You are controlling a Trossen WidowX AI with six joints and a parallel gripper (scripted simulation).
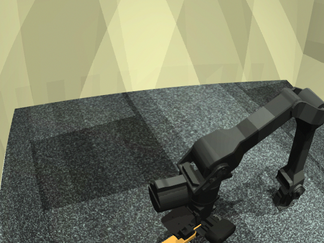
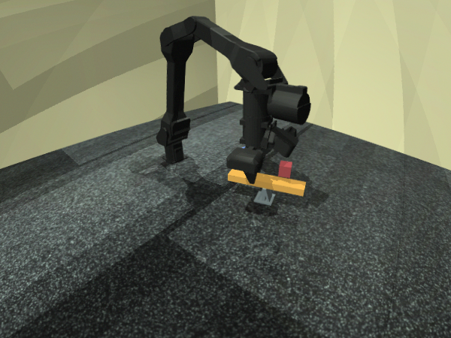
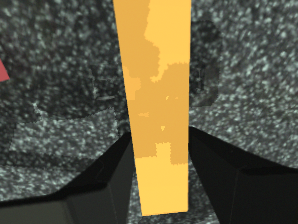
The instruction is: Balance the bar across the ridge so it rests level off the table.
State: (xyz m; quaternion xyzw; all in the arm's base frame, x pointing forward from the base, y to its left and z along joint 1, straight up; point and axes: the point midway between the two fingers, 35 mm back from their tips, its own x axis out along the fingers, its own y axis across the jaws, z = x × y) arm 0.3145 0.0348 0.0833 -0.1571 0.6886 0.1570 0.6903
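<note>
Now: the orange bar 30 mm ahead of my gripper tip and 10 mm to the left of it. Also, from my gripper tip: blue block 160 mm to the left, 160 mm behind, 40 mm below; red cube 140 mm to the left, 30 mm below, 10 mm behind.
</note>
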